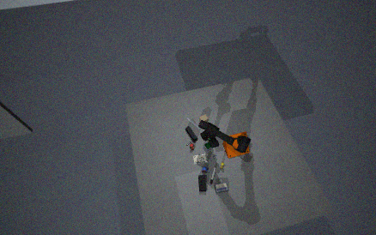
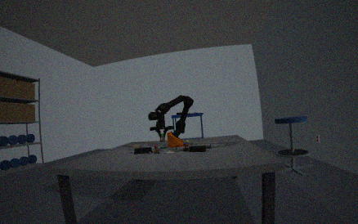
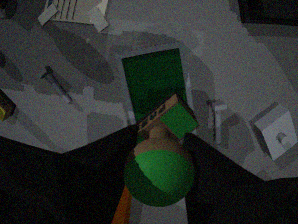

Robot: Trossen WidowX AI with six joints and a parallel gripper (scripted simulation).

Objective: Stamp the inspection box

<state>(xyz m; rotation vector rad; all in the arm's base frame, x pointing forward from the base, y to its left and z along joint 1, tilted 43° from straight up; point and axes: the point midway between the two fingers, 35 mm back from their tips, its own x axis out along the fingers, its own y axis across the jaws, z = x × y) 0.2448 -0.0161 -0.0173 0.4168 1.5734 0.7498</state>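
The green ink pad is 90 mm below my gripper tip. From my gripper tip the other things lie so: green-knobbed stamp: right at my gripper tip; then red stamp: 150 mm ahead, 70 mm below, 10 mm to the left; then white card: 110 mm to the left, 100 mm ahead, 90 mm below.
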